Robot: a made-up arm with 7 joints. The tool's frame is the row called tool. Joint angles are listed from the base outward.
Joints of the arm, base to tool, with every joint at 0 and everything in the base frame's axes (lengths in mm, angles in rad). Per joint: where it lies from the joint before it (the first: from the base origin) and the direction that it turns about. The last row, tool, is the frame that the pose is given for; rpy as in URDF.
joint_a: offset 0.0 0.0 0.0 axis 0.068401 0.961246 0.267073
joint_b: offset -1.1 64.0 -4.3 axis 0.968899 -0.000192 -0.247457
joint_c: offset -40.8 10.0 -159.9 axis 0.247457 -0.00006 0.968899
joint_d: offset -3.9 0.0 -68.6 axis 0.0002 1 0.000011
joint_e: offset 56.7 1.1 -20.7 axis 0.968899 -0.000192 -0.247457
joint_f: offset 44.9 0.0 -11.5 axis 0.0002 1 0.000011
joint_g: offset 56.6 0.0 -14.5 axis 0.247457 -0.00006 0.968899
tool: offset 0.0 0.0 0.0 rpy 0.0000 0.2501 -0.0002
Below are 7 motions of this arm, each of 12 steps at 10 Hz.
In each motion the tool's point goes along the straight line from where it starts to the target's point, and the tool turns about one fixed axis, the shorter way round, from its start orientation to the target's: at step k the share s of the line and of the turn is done. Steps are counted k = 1, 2, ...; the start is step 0. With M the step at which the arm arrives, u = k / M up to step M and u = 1 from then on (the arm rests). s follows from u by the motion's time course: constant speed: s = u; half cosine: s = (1 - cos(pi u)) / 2; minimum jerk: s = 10 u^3 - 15 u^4 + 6 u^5.
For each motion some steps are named. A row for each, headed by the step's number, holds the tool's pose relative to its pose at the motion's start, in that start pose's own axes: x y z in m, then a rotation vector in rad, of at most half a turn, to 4 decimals.
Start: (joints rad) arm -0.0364 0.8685 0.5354 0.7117 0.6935 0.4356 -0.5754
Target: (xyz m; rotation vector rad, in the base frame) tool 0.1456 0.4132 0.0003 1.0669 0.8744 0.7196
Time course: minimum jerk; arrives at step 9
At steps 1, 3, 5, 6, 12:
1: -0.0013 0.0019 0.0006 -0.0024 -0.0039 0.0062
3: -0.0229 0.0352 0.0114 -0.0439 -0.0713 0.1130
5: -0.0660 0.1013 0.0328 -0.1262 -0.2051 0.3250
6: -0.0864 0.1326 0.0429 -0.1653 -0.2686 0.4256
12: -0.1093 0.1678 0.0543 -0.2092 -0.3399 0.5386

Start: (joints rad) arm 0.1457 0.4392 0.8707 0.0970 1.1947 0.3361 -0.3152
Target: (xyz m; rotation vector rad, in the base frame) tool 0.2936 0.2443 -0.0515 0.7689 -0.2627 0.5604
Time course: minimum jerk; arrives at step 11
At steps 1, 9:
1: -0.0001 0.0013 0.0017 -0.0069 -0.0069 0.0024
9: -0.0169 0.1917 0.2441 -1.0027 -1.0031 0.3460

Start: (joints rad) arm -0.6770 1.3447 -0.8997 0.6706 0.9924 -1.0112 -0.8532
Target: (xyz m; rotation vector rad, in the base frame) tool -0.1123 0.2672 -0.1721 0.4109 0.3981 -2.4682
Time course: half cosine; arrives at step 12
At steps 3, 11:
3: 0.0117 -0.0163 0.0383 0.0201 -0.1756 0.0424
11: 0.0788 -0.1096 0.2574 0.1351 -1.1789 0.2843

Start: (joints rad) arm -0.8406 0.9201 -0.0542 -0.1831 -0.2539 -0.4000 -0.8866
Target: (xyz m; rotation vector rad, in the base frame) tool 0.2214 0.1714 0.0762 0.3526 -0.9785 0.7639
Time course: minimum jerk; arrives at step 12
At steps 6, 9, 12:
6: -0.0052 0.0326 0.0211 0.0705 0.2680 0.8952
9: -0.0094 0.0585 0.0379 0.1265 0.4805 1.6051
12: -0.0105 0.0653 0.0422 0.1411 0.5359 1.7904

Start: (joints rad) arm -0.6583 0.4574 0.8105 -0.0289 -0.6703 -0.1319 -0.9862
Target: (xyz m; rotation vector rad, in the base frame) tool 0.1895 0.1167 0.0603 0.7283 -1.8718 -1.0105
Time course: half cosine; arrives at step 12
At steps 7, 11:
7: 0.1003 -0.0602 0.0577 0.2499 -0.5550 -0.4759
11: 0.1566 -0.0940 0.0901 0.3903 -0.8668 -0.7432

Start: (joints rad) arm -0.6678 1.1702 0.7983 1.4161 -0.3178 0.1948 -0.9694
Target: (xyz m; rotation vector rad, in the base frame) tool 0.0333 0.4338 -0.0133 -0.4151 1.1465 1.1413
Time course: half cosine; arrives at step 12
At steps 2, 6, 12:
2: -0.0087 0.0004 0.0053 -0.0095 0.0515 0.0713
6: -0.0651 0.0032 0.0393 -0.0706 0.3844 0.5320
12: -0.1301 0.0064 0.0786 -0.1413 0.7688 1.0640

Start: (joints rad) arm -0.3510 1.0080 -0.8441 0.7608 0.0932 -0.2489 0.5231
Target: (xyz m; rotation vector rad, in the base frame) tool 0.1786 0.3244 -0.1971 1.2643 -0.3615 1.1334
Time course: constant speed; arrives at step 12
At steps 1, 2, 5, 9, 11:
1: 0.0013 0.0062 -0.0019 -0.0121 0.0239 0.1124
2: 0.0027 0.0124 -0.0038 -0.0241 0.0478 0.2249
5: 0.0067 0.0310 -0.0096 -0.0603 0.1195 0.5622
9: 0.0121 0.0558 -0.0172 -0.1086 0.2151 1.0120
11: 0.0148 0.0682 -0.0211 -0.1327 0.2629 1.2369

